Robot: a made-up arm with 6 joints.
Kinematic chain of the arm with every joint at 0, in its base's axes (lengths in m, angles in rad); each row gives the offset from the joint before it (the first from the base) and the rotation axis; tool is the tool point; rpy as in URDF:
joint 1: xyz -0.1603 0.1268 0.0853 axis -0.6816 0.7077 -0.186
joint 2: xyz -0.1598 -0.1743 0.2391 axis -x
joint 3: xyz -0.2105 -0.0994 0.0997 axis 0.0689 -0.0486 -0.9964
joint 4: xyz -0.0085 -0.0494 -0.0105 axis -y
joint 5: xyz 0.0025 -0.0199 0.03 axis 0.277 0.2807 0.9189
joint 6: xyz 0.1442 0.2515 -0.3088 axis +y
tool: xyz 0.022 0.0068 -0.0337 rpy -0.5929 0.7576 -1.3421
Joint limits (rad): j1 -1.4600..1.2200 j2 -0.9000..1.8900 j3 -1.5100..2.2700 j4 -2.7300..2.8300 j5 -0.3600..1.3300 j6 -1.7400..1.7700
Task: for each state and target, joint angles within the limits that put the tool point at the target. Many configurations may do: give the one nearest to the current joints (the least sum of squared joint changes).
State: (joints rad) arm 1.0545 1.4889 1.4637 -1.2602 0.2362 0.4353
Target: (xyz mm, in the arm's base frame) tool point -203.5 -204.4 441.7
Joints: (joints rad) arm 0.3050 1.2144 2.1584 -0.7987 0.0177 0.3103
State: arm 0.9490 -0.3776 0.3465 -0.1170 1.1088 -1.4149
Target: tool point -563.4 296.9 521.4
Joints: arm 0.4122 -0.5307 0.3265 -0.1752 1.0803 -1.4913
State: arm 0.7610 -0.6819 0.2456 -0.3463 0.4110 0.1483
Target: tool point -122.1 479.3 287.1
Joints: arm 1.2200 -0.3463 1.0135 -0.5620 0.7737 0.1351
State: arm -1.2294 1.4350 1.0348 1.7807 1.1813 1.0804
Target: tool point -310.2 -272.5 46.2
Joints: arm -1.4600 1.7288 0.9125 1.8691 0.8541 1.2167
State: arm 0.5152 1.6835 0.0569 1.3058 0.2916 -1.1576
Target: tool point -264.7 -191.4 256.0
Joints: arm -0.1412 1.8097 0.5735 1.3074 0.9337 -0.8036
